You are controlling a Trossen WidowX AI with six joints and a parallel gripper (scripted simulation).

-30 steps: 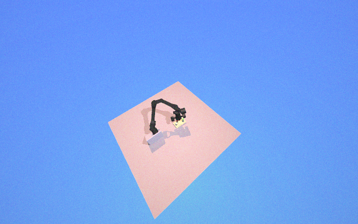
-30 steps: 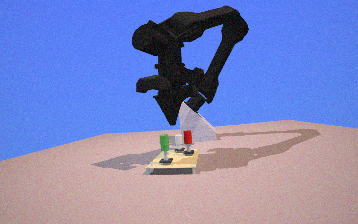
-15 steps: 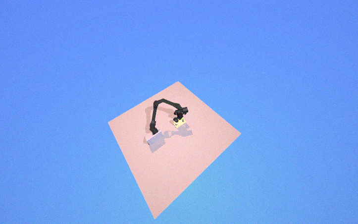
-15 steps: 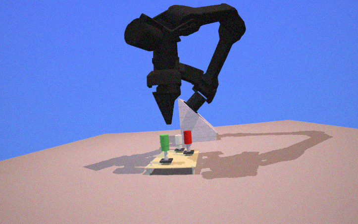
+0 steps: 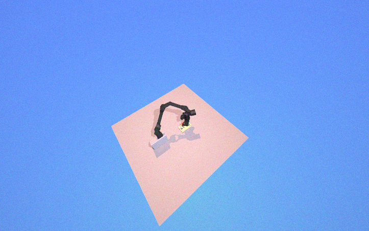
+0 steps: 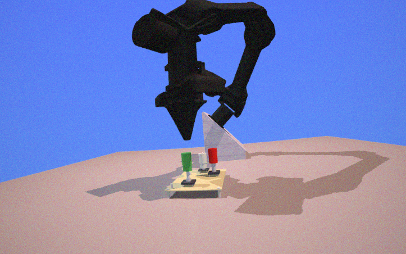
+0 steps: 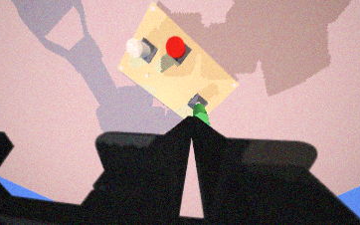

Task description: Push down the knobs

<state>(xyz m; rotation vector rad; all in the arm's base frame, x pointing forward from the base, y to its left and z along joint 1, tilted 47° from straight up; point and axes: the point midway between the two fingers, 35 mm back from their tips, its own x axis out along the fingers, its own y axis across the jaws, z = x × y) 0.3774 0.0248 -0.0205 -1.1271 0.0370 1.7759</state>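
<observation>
The green knob lies 4 cm below my gripper tip and 2 cm ahead of it. The rest, counted from my gripper tip: white knob 9 cm behind, 5 cm below, 1 cm to the left.
</observation>
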